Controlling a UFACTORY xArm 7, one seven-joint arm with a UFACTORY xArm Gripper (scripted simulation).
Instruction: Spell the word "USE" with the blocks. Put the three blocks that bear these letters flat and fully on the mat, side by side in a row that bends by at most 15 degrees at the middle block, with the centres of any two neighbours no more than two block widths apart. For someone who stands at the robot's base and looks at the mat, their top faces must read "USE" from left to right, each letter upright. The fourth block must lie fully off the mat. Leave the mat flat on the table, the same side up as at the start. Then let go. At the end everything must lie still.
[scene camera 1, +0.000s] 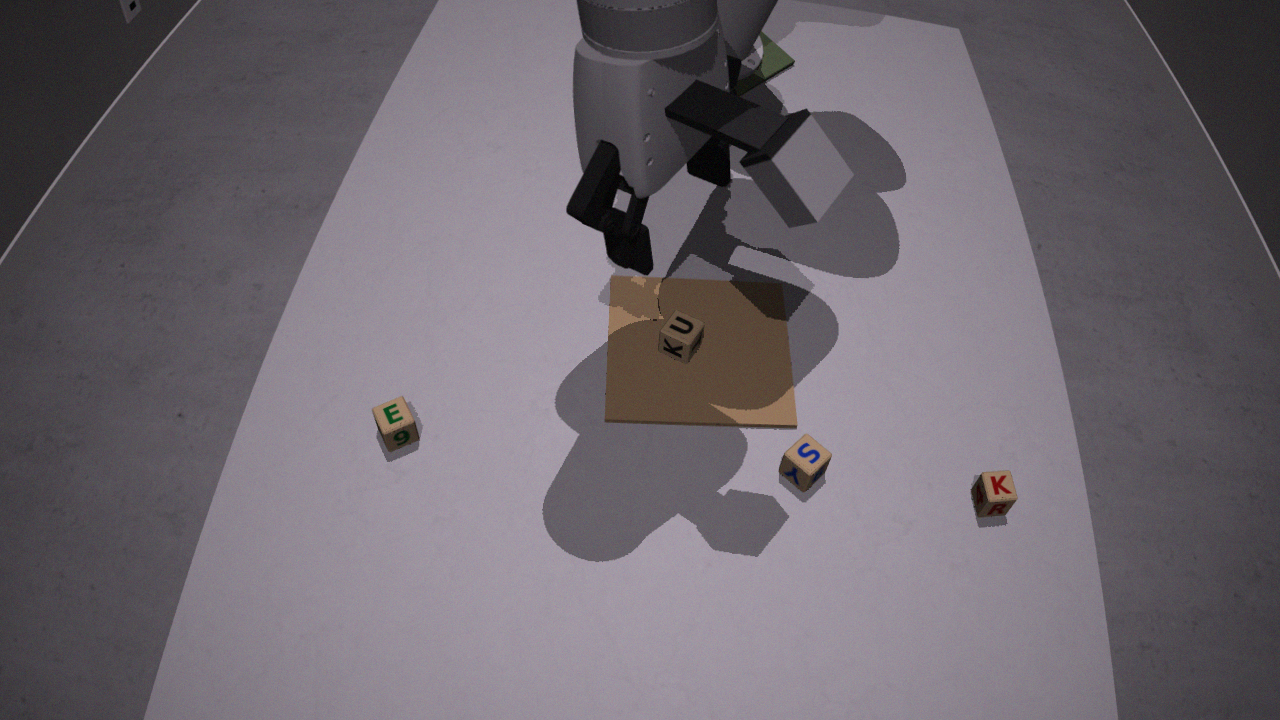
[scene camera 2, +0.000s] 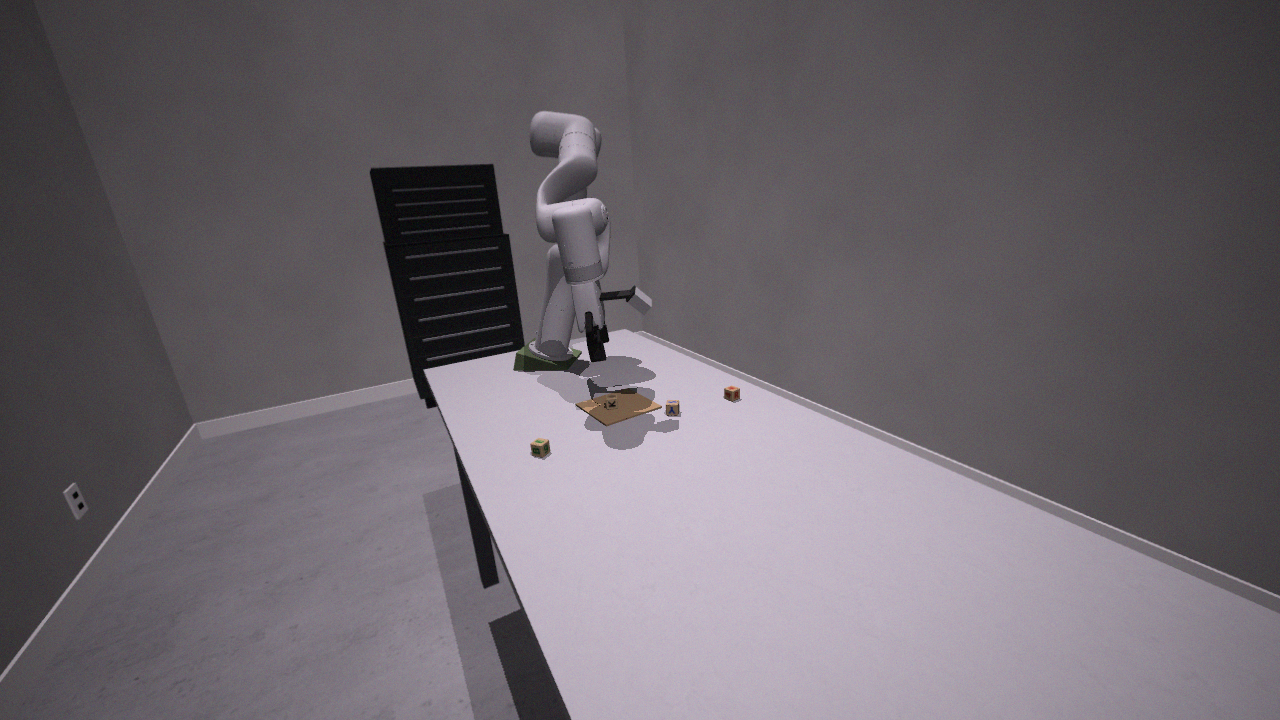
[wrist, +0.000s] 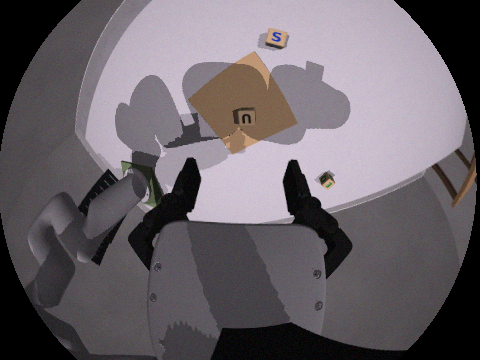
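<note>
The tan mat (scene camera 1: 741, 376) is there to be seen, and so is my gripper (scene camera 1: 671, 219). Through another camera I see my gripper (scene camera 2: 600, 351) again, together with the mat (scene camera 2: 630, 404). The wrist view shows them as well: the mat (wrist: 247, 83), and my own gripper (wrist: 241, 168).
</note>
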